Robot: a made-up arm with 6 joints. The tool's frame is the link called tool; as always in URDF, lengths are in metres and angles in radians. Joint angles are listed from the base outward. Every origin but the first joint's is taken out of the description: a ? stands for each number. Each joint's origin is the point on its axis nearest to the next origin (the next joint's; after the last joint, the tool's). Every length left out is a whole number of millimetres.
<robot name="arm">
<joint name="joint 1" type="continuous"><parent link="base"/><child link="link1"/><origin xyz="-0.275 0 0.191"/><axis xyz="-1 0 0"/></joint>
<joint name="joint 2" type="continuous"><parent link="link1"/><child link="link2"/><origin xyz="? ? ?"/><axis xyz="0 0 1"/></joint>
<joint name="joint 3" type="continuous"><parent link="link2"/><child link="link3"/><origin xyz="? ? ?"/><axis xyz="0 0 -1"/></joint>
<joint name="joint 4" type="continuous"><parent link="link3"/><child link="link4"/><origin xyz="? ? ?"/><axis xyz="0 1 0"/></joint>
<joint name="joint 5" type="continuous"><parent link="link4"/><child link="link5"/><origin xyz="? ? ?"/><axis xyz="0 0 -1"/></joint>
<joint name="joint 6" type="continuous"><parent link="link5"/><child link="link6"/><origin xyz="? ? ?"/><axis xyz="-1 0 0"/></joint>
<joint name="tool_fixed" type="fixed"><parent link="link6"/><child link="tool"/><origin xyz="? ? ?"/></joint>
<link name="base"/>
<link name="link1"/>
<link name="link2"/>
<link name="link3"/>
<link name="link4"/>
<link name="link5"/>
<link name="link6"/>
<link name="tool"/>
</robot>
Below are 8 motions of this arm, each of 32 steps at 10 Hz.
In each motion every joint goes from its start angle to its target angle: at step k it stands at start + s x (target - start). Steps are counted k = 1, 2, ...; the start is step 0. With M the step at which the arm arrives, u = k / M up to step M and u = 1 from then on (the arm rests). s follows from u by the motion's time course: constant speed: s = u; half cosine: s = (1 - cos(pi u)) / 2; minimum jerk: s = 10 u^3 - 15 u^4 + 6 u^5.
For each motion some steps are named. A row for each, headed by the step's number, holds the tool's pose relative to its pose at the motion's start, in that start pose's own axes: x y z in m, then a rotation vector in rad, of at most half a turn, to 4 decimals.
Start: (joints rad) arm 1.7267 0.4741 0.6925 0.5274 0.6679 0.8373
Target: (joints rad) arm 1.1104 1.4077 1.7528 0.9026 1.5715 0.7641
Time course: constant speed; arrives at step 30
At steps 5, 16, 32:
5: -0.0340 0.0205 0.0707 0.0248 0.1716 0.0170
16: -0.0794 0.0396 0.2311 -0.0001 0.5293 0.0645
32: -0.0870 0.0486 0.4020 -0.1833 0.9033 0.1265

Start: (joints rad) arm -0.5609 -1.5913 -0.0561 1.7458 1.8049 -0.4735
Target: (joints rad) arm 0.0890 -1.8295 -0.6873 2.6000 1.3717 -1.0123
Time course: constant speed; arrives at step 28
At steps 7, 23, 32:
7: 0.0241 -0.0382 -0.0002 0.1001 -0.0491 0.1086
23: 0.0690 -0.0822 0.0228 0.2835 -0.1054 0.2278
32: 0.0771 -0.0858 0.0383 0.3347 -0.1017 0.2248

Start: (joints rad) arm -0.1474 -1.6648 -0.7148 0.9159 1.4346 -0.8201
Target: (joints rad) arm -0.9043 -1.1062 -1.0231 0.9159 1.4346 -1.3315
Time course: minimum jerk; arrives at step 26
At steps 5, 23, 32:
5: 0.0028 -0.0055 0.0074 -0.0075 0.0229 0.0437
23: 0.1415 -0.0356 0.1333 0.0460 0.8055 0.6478
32: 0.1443 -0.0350 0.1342 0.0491 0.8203 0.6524

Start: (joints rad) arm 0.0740 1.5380 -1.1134 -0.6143 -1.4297 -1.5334
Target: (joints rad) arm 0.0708 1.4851 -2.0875 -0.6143 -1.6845 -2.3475
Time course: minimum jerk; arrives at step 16
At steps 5, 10, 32:
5: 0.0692 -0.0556 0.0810 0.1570 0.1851 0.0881
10: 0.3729 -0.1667 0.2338 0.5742 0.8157 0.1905
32: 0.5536 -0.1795 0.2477 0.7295 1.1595 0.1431

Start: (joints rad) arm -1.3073 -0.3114 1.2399 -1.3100 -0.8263 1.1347
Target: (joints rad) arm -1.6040 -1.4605 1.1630 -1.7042 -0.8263 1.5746
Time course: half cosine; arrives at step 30
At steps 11, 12, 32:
11: -0.0242 -0.1405 0.0902 -0.3635 0.1253 0.1789
12: -0.0227 -0.1635 0.1063 -0.4237 0.1384 0.2131
32: 0.1378 -0.4173 0.3249 -1.2053 0.0755 0.7574

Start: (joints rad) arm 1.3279 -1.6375 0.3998 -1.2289 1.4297 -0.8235
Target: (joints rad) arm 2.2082 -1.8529 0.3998 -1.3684 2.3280 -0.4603
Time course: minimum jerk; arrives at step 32
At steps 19, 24, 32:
19: -0.0002 0.2603 -0.2172 0.3932 -0.5465 -0.7266
24: 0.0689 0.3650 -0.2036 0.5421 -0.6137 -1.0379
32: 0.1083 0.4048 -0.1799 0.6146 -0.6212 -1.1872

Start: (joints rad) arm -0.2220 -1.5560 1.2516 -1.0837 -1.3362 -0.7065
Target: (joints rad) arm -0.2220 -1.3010 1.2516 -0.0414 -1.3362 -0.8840
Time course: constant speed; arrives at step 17
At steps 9, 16, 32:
9: 0.0456 -0.1213 -0.1417 0.6527 0.0884 0.0473
16: 0.0855 -0.1619 -0.2664 1.1482 0.2145 0.0824
32: 0.0908 -0.1637 -0.2839 1.2177 0.2370 0.0863

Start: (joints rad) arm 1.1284 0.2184 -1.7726 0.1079 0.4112 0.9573
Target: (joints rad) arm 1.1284 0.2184 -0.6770 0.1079 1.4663 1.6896
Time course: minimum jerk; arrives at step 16
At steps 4, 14, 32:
4: -0.0444 0.0439 0.0588 -0.0646 0.1892 -0.1162
14: 0.2677 0.2866 0.4409 -0.3490 2.0865 -0.4279
32: 0.2794 0.2854 0.4396 -0.3446 2.1233 -0.4211

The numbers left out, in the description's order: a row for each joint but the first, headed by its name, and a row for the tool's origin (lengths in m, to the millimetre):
joint 2: 0 0.092 -0.068
joint 3: 0.087 -0.068 0
joint 4: 0.015 -0.148 0
joint 5: 0.114 0 0.017
joint 6: -0.398 -0.208 0
tool: 0 -0.001 0.012

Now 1 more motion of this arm.
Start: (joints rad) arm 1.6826 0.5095 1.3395 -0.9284 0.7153 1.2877
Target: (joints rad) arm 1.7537 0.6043 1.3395 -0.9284 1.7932 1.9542
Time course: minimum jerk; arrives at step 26
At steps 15, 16, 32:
15: -0.0426 0.0833 0.2716 -0.3698 0.6328 -0.0337
16: -0.0371 0.0905 0.3002 -0.4052 0.7002 -0.0198
32: 0.0074 0.1173 0.4190 -0.5473 0.9911 0.0791

